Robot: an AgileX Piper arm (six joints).
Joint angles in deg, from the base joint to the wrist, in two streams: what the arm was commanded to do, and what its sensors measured. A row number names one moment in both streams.
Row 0, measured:
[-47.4 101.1 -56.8 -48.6 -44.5 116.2]
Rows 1 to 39, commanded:
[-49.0 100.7 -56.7 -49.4 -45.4 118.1]
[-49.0 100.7 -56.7 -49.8 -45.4 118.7]
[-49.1 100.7 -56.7 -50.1 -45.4 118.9]
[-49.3 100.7 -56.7 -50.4 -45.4 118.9]
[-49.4 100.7 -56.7 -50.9 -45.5 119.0]
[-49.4 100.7 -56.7 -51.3 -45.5 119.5]
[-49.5 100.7 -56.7 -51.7 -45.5 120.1]
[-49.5 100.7 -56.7 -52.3 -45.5 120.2]
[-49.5 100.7 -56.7 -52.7 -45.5 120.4]
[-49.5 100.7 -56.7 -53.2 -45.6 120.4]
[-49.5 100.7 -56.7 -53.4 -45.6 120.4]
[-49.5 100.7 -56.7 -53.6 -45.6 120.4]
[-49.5 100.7 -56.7 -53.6 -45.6 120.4]
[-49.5 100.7 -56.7 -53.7 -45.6 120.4]
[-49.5 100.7 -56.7 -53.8 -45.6 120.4]
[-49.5 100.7 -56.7 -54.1 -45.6 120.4]
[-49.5 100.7 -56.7 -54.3 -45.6 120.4]
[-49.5 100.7 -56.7 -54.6 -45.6 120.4]
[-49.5 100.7 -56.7 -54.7 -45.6 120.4]
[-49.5 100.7 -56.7 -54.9 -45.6 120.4]
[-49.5 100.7 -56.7 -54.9 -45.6 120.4]
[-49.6 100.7 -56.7 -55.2 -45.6 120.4]
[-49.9 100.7 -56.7 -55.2 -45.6 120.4]
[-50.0 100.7 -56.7 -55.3 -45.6 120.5]
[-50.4 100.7 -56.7 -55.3 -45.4 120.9]
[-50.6 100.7 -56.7 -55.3 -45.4 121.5]
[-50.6 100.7 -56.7 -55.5 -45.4 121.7]
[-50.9 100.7 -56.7 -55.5 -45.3 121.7]
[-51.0 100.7 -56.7 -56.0 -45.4 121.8]
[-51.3 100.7 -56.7 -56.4 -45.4 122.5]
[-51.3 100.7 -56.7 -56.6 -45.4 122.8]
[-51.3 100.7 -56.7 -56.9 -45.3 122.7]
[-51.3 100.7 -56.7 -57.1 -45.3 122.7]
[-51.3 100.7 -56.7 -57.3 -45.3 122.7]
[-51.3 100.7 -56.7 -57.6 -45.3 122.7]
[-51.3 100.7 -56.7 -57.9 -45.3 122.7]
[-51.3 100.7 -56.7 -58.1 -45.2 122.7]
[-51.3 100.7 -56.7 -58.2 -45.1 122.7]
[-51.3 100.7 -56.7 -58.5 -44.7 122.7]
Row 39, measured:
[-51.1 101.1 -56.8 -57.2 -44.7 121.0]
